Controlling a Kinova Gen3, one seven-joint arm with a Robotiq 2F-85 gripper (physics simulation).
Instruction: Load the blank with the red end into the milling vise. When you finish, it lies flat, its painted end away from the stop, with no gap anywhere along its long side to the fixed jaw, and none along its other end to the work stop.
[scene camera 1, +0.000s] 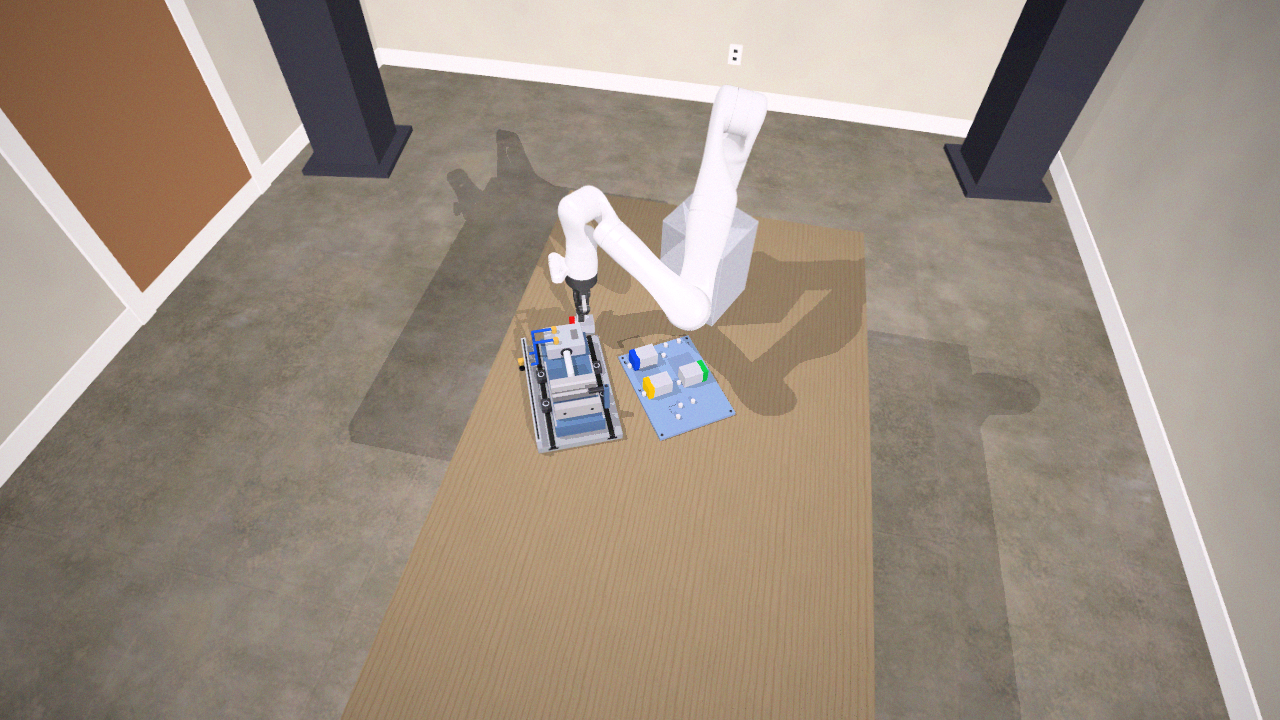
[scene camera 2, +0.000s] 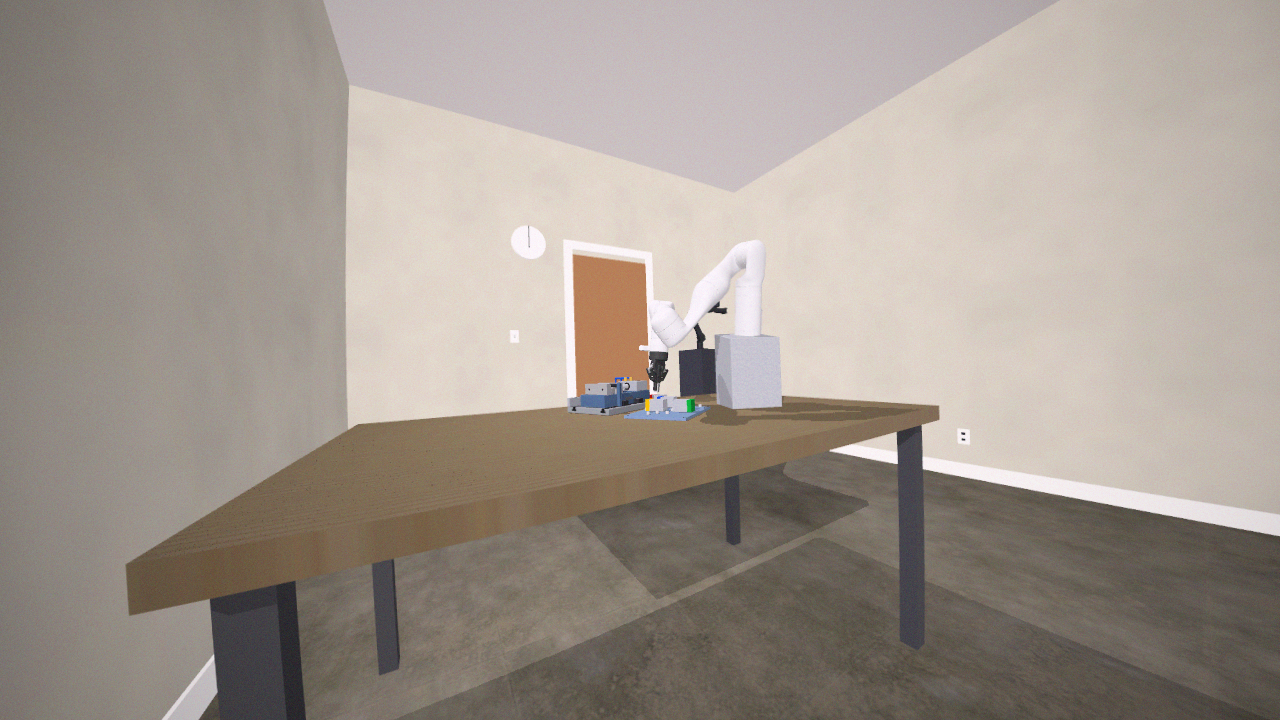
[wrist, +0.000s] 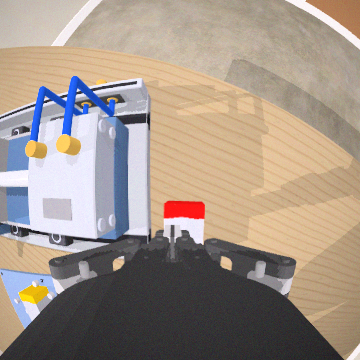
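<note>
The blank with the red end (scene camera 1: 587, 325) (wrist: 192, 227) lies on the table just behind the vise's rear end. In the wrist view its red end points up the picture and the near part of its white body is hidden by the fingers. My gripper (scene camera 1: 581, 317) (scene camera 2: 656, 389) (wrist: 172, 234) is shut and empty, pointing down low over the blank; whether the fingertips touch it I cannot tell. The milling vise (scene camera 1: 580, 411) (scene camera 2: 601, 400) (wrist: 62, 175) stands beside the blank. In scene camera 1 its jaws are toward the front. The jaws do not show clearly in the wrist view.
A blue board (scene camera 1: 687, 424) (scene camera 2: 666, 415) beside the vise holds a blue-ended blank (scene camera 1: 646, 356), a yellow-ended blank (scene camera 1: 659, 385) (wrist: 34, 295), a green-ended blank (scene camera 1: 691, 374) and white pegs. Blue bent rods with yellow ends (wrist: 68, 145) rise over the vise's rear block. The arm's pedestal (scene camera 1: 733, 264) (scene camera 2: 750, 371) stands behind.
</note>
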